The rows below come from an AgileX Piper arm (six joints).
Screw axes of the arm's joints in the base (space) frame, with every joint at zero. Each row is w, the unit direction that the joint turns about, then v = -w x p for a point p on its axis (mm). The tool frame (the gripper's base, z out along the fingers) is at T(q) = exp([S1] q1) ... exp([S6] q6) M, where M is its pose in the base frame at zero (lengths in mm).
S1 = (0, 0, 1, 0, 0, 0)
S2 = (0, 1, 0, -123, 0, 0)
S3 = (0, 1, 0, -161.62, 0, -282.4)
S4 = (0.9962, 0, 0.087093, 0, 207.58, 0)
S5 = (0, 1, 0, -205.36, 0, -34.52)
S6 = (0.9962, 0, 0.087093, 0, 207.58, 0)
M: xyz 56.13 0 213.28 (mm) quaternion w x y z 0.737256 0 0.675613 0
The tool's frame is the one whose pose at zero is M.
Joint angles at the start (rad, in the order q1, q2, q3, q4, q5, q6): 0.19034 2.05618 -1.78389 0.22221 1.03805 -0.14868
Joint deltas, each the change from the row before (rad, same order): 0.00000 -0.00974 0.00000 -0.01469 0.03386 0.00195; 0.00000 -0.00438 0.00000 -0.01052 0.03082 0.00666; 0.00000 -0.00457 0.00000 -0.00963 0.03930 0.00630; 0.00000 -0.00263 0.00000 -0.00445 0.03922 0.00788; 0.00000 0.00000 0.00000 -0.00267 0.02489 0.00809
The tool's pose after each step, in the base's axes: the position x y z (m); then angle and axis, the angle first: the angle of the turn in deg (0 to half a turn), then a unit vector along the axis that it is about. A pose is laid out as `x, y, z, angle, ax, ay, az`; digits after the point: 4 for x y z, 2 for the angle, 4 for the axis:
0.4325, 0.1001, 0.2497, 161.81, -0.1325, 0.9859, 0.1025
0.4294, 0.0989, 0.2506, 163.34, -0.1328, 0.9863, 0.0981
0.4255, 0.0977, 0.2515, 165.33, -0.1333, 0.9866, 0.0939
0.4218, 0.0969, 0.2518, 167.45, -0.1320, 0.9870, 0.0920
0.4196, 0.0964, 0.2513, 168.91, -0.1294, 0.9874, 0.0909

